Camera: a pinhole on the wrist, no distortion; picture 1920 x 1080 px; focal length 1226.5 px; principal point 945.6 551.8 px. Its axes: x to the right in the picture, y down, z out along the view. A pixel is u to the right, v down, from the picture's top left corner.
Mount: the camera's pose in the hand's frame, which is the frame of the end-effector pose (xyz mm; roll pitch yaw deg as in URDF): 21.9 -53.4 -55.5 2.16 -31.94 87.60
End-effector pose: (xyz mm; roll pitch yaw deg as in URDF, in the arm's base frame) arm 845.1 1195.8 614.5 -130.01 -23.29 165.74
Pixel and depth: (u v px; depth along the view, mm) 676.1 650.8 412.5
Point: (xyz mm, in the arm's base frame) 791.8 782.9 710.0
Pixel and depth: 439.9 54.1 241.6
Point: 733.7 972.4 795.3
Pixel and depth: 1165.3 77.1 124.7
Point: 767.6 1100.3 679.0
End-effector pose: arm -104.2 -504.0 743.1 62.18 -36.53 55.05
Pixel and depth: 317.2 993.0 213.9
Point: 86.5 -549.9 553.1
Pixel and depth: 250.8 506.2 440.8
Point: 358.9 -534.6 479.7
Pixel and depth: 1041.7 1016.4 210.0
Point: 48.7 -613.2 655.4
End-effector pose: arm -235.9 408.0 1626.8 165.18 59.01 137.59
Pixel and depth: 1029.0 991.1 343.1
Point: -106.7 98.7 1554.7
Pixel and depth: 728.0 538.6 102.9
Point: -288.2 301.8 1579.0
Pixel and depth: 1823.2 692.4 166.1
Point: -142.5 321.6 1539.1
